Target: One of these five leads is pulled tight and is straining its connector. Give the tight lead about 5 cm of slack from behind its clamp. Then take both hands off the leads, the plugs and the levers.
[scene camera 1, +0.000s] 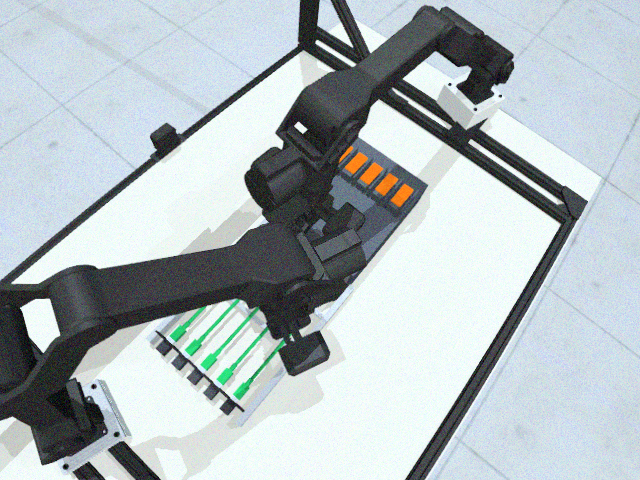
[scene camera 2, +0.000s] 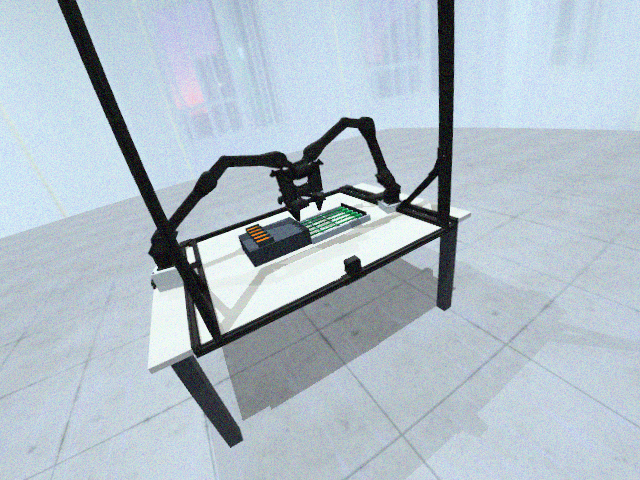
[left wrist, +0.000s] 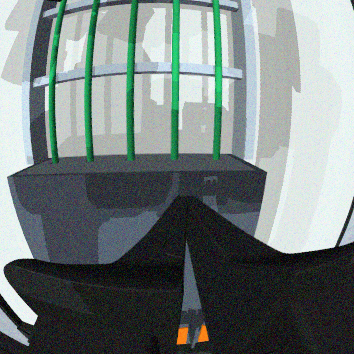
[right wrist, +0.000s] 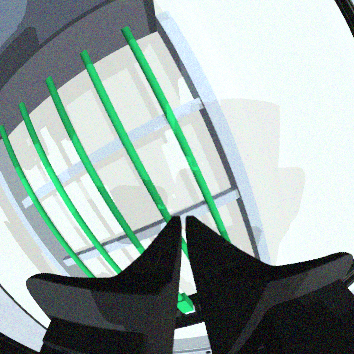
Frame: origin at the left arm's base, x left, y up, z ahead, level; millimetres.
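Where they show: left gripper, fingertip midpoint: [scene camera 1: 299, 221] [scene camera 2: 299, 221] [left wrist: 183, 203]; right gripper, fingertip midpoint: [scene camera 2: 319, 210] [right wrist: 182, 222]; left arm's base, origin of the base link: [scene camera 1: 475, 90] [scene camera 2: 167, 264]; right arm's base, origin of the base link: [scene camera 1: 80, 425] [scene camera 2: 392, 201].
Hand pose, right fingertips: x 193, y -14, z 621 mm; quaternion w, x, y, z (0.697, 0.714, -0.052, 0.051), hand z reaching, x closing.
Observation:
Things, the pixels of their top centre, and the offset from my right fingertips. "pt": a spot on its surface instead.
- dark box, middle of its top: [left wrist: 138, 320] [scene camera 1: 353, 190] [scene camera 2: 270, 227] dy +25, dx -120, dz -226 mm
- small black block, surface spot: [scene camera 1: 165, 138] [scene camera 2: 350, 258] pt dy -16, dx -431, dz -1 mm
Five green leads [scene camera 1: 235, 333] [left wrist: 131, 90] [right wrist: 120, 127] run side by side from the dark box [scene camera 2: 281, 248] [left wrist: 65, 215] to green plugs [scene camera 1: 209, 360] [right wrist: 185, 303] in a black strip. I cannot tell which lead is tight. Orange levers [scene camera 1: 371, 174] [left wrist: 182, 335] sit on the box; the clamps cannot be made out. My left gripper [left wrist: 183, 203] [scene camera 2: 297, 217] is shut and empty above the box, near the lead exits. My right gripper [right wrist: 182, 222] [scene camera 2: 319, 206] is shut above the leads, with the second lead from the right passing behind its fingertips in its wrist view. Both fingertips are hidden in scene camera 1.
Pale side rails [left wrist: 252, 100] [right wrist: 220, 120] and crossbars [left wrist: 150, 68] [right wrist: 150, 125] frame the leads. The two forearms cross close together above the box and leads in scene camera 1. Black frame beams [scene camera 1: 480, 361] edge the table, and a small black block [scene camera 1: 165, 138] [scene camera 2: 352, 265] sits on one edge.

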